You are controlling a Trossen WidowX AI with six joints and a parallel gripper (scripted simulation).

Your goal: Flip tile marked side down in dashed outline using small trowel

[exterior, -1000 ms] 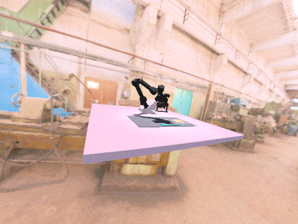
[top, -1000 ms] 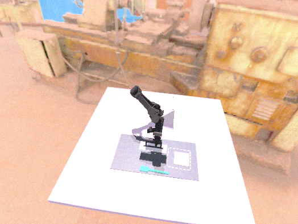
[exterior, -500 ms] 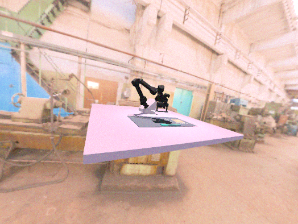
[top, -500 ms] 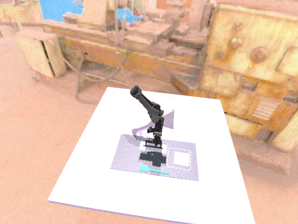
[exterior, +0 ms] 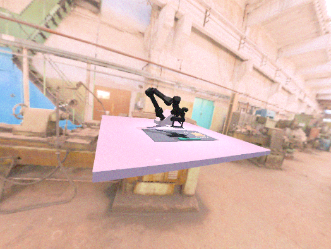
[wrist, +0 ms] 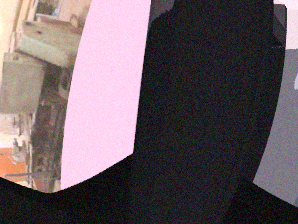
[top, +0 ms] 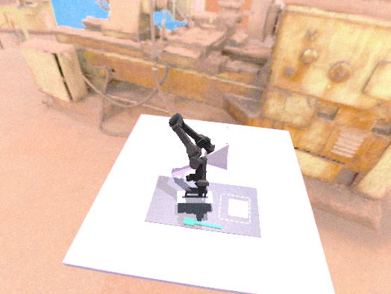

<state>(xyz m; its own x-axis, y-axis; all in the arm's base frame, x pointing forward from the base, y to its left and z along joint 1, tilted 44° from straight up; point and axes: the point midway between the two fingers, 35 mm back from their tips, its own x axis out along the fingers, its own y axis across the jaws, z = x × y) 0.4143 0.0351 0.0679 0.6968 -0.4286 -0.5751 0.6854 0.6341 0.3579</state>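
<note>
Now: the trowel 30 mm behind my gripper tip and 10 mm below it. Also, from my gripper tip: teal flat tool (100 mm ahead, 10 mm to the left, 110 mm below); then grey mat (40 mm behind, 30 mm to the left, 130 mm below); then white tile (40 mm behind, 230 mm to the left, 110 mm below).
</note>
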